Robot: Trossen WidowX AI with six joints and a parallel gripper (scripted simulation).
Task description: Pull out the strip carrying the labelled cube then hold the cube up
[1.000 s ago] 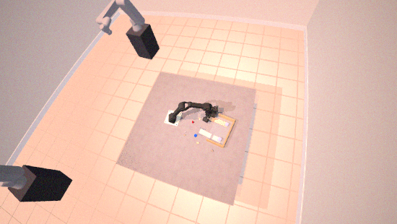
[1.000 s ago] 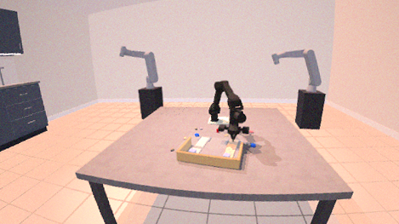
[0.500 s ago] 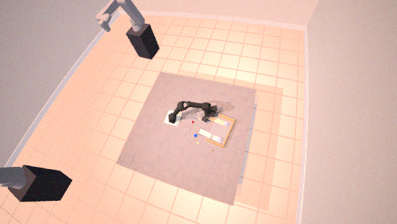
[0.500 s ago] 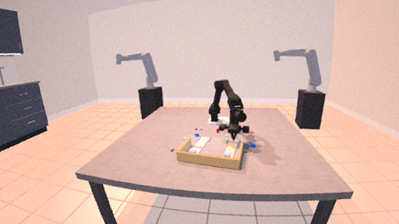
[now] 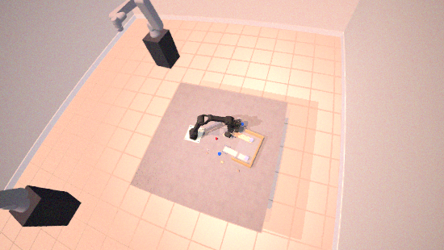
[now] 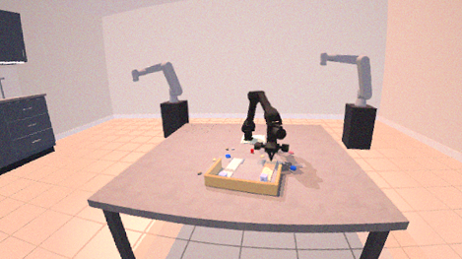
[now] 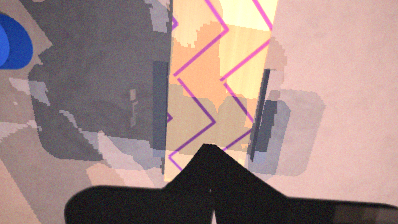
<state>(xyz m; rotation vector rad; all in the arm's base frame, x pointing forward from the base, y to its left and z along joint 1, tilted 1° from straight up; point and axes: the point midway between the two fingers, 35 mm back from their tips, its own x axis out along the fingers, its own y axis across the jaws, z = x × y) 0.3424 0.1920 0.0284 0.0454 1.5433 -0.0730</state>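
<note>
Now: the strip 100 mm ahead of my gripper tip and 10 mm to the right of it. Also, from my gripper tip: pink block (140 mm behind, 110 mm to the left); red piece (120 mm behind, 130 mm to the right, 10 mm above).
</note>
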